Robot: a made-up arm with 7 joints.
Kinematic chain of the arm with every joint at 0, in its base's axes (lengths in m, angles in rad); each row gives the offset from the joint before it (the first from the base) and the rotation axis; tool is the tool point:
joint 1: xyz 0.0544 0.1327 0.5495 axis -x
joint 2: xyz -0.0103 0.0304 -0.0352 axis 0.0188 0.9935 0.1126
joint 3: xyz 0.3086 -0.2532 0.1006 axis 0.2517 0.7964 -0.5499
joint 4: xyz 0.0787 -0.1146 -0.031 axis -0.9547 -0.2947 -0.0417
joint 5: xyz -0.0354 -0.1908 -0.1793 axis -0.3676 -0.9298 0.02
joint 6: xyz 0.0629 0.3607 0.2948 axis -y
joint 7: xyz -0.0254 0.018 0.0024 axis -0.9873 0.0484 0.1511
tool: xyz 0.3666 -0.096 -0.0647
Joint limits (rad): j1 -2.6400..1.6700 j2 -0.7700..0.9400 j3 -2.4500..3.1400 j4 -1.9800..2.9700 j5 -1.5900..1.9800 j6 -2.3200..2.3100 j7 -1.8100..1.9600
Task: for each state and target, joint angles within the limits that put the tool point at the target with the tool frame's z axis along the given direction. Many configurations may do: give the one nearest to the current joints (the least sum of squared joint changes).
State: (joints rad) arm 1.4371 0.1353 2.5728 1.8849 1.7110 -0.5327 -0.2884
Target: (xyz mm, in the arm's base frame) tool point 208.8 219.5 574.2 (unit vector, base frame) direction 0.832 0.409 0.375
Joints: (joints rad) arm 0.9791 0.0210 2.7080 1.3871 1.6552 -0.2674 -0.6837
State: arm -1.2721 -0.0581 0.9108 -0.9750 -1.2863 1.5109 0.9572
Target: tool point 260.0 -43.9 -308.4 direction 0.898 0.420 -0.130
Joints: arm -0.7792 0.4001 1.4627 -0.3672 -0.9795 1.8162 1.5594
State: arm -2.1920 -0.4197 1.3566 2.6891 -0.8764 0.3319 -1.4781
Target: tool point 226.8 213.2 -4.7 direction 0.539 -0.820 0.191
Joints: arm -1.4153 -0.7146 2.0246 2.6148 -0.4891 -0.3105 -1.4564
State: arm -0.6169 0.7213 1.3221 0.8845 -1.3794 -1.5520 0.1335
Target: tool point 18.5 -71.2 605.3 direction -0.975 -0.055 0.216
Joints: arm 0.0416 0.8550 2.1053 1.1862 -1.4876 -1.1240 0.3088
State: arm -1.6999 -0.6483 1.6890 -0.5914 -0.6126 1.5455 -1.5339
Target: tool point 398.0 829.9 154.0 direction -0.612 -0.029 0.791
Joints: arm -2.3014 -0.3387 1.4027 -1.0255 -0.5748 1.8099 -1.8100
